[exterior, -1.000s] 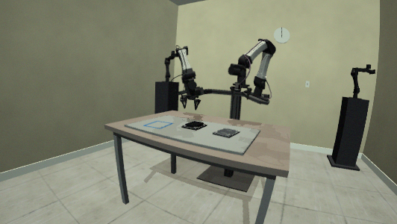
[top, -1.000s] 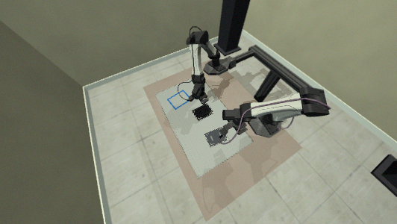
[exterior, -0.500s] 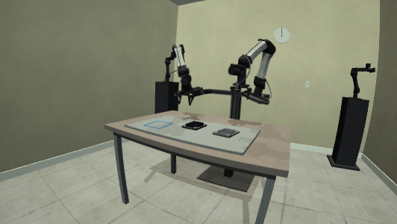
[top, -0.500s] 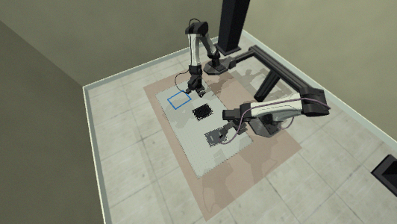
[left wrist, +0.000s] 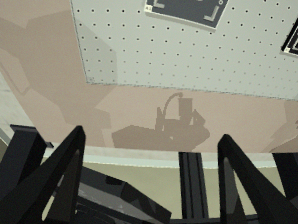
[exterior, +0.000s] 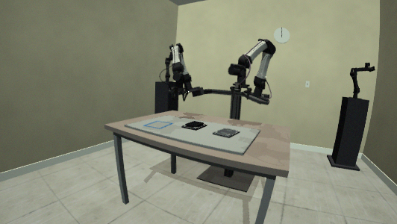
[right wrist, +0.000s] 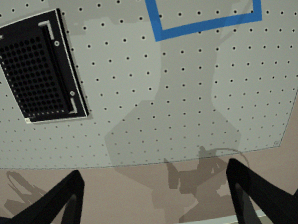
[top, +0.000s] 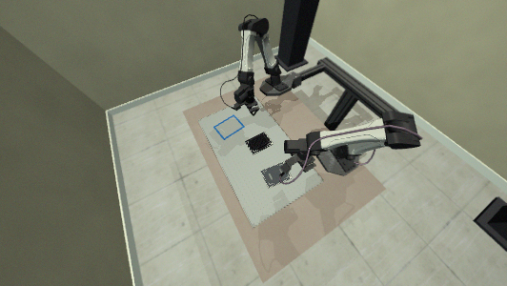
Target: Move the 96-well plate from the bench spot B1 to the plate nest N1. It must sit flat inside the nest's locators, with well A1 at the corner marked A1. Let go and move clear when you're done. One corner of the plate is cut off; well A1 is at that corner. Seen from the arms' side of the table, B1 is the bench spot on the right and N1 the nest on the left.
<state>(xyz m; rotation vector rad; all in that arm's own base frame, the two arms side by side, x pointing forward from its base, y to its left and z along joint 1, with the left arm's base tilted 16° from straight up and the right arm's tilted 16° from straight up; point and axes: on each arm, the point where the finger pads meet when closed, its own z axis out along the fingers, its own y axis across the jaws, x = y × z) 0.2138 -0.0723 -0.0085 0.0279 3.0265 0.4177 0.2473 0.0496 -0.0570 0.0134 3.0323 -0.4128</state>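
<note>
Right now the black 96-well plate is 5 cm ahead of my left hand, 31 cm to the right of it and 22 cm below it. Also, from my left hand: grey nest (8 cm ahead, 5 cm to the right, 23 cm below); A1 label (1 cm ahead, 1 cm to the left, 22 cm below).
</note>
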